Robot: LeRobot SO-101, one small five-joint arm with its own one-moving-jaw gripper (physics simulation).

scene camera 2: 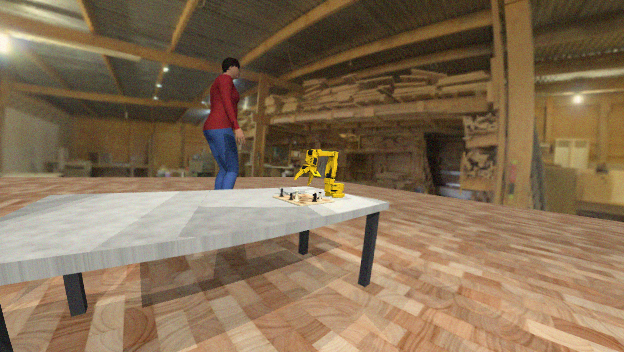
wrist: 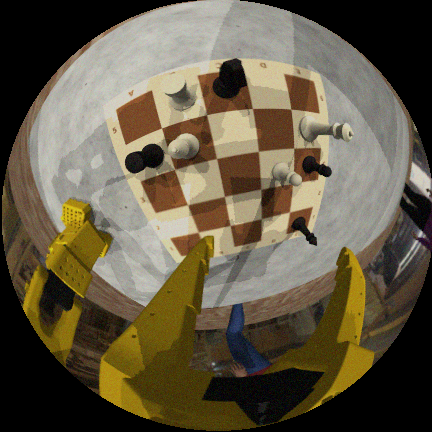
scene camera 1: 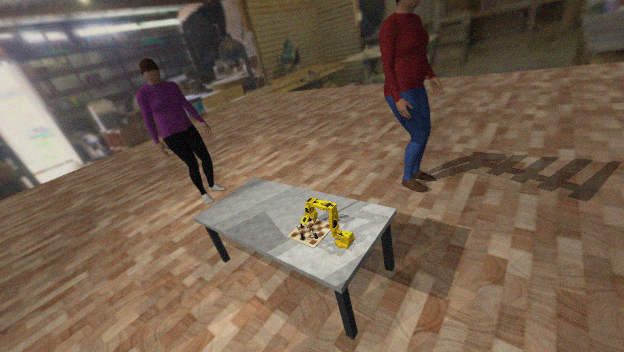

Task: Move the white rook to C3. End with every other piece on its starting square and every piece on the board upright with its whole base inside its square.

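Where they show: hand, its tool point: [scene camera 2: 307, 184] [wrist: 213, 243] [scene camera 1: 314, 222]; arm's base, origin of its link: [scene camera 2: 332, 196] [wrist: 92, 224] [scene camera 1: 341, 240].
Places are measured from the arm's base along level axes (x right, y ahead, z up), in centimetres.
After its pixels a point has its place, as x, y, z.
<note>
The white rook [wrist: 179, 94] {-7.9, 19.0, 3.1} stands upright on B5 in the wrist view; in the scene views it is too small to tell apart. C3 [wrist: 240, 172] {-1.0, 22.1, 0.6} is a dark square with no piece on it. The chessboard [wrist: 111, 112] {-10.4, 12.3, 0.6} [scene camera 1: 313, 244] {-10.0, 13.2, 0.6} [scene camera 2: 303, 204] {-11.2, 31.4, 0.5} lies on the table. My gripper [wrist: 277, 246] [scene camera 2: 303, 181] {0.4, 18.9, 7.1} [scene camera 1: 309, 221] {0.4, 18.9, 7.1} is open, with a wide V-shaped gap between its jaws, and nothing is between them. It hangs above the board, apart from the rook and the other pieces.
In the wrist view a black piece [wrist: 230, 80] {-8.1, 22.2, 3.2} is on C5, a white pawn [wrist: 185, 146] {-4.4, 18.6, 4.2} on B4, a black piece [wrist: 144, 158] {-4.6, 15.6, 3.6} on A4, a tall white piece [wrist: 320, 129] {-4.5, 29.4, 2.8} on E4, and others on D3, E3 and E1. The arm's base [scene camera 1: 344, 239] {-2.2, -3.9, 4.4} stands beside the board.
</note>
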